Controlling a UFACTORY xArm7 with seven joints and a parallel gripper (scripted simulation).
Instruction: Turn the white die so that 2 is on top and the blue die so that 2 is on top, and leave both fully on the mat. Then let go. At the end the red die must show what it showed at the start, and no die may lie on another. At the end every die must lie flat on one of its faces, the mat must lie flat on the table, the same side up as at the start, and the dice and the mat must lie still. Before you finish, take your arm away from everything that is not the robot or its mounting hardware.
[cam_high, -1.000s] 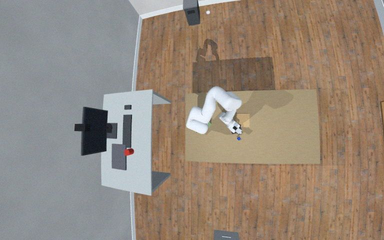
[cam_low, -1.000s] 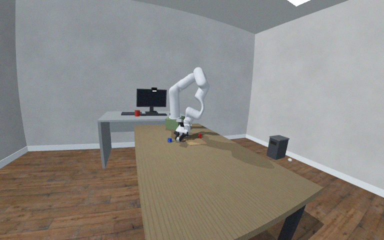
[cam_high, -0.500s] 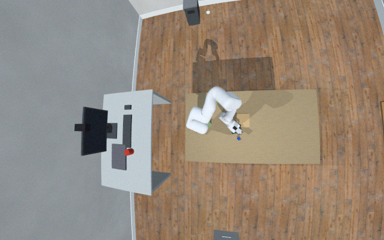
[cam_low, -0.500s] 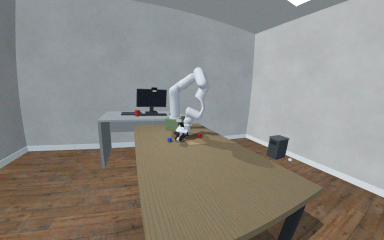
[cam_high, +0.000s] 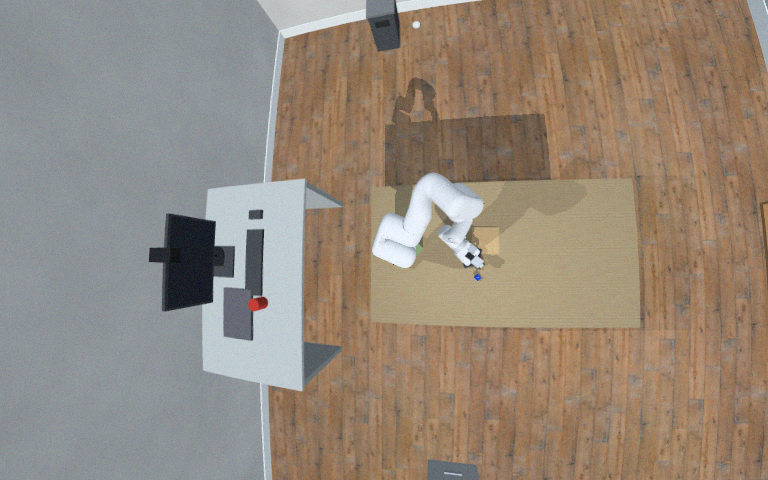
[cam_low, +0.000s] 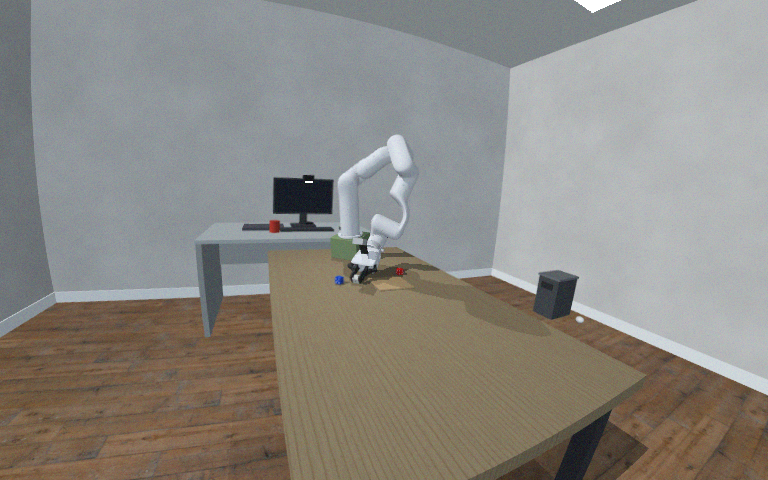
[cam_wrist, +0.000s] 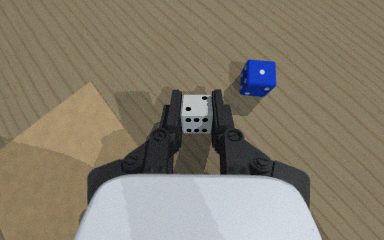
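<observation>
Right now my hand is 1 cm short of the white die and 1 cm above it. Also, from my hand: red die 8 cm behind, 21 cm to the left, 1 cm below; then tan mat 3 cm ahead, 13 cm to the left, 2 cm below; then blue die 7 cm to the right, 1 cm below.
</observation>
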